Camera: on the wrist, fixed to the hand. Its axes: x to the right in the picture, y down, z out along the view.
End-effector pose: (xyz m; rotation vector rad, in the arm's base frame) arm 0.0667 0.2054 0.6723 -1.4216 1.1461 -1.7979
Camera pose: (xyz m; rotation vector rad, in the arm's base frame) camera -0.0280 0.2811 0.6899 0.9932 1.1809 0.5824
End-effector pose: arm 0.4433 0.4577 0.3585 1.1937 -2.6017 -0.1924
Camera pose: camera 0.5267 0.4506 0.4480 -2.6688 -1.2589 0.4891
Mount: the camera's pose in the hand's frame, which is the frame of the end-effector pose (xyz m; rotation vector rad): -0.0296 -0.0442 -0.1104 0.0702 0.0581 3.1209
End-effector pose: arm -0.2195 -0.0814 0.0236 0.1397 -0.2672 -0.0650
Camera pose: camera -0.2205 -0.1084 -0.0959 -0.3350 -0.1626 3.0331
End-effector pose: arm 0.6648 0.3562 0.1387 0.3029 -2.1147 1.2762
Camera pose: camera 0.7541 0.4248 0.1870 1.9732 0.2601 -0.8469
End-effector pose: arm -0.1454 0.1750 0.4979 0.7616 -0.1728 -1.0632
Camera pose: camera -0.1396 0.2412 0.3949 -0.1208 -0.8503 1.9233
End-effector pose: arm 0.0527 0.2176 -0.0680 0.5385 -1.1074 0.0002
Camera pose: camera 0.1443 0.2323 -0.1481 -1.5539 -0.7555 2.5955
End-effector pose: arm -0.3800 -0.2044 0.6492 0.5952 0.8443 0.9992
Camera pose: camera -0.4590 -0.2439 0.5643 -0.9772 0.6008 -1.8510
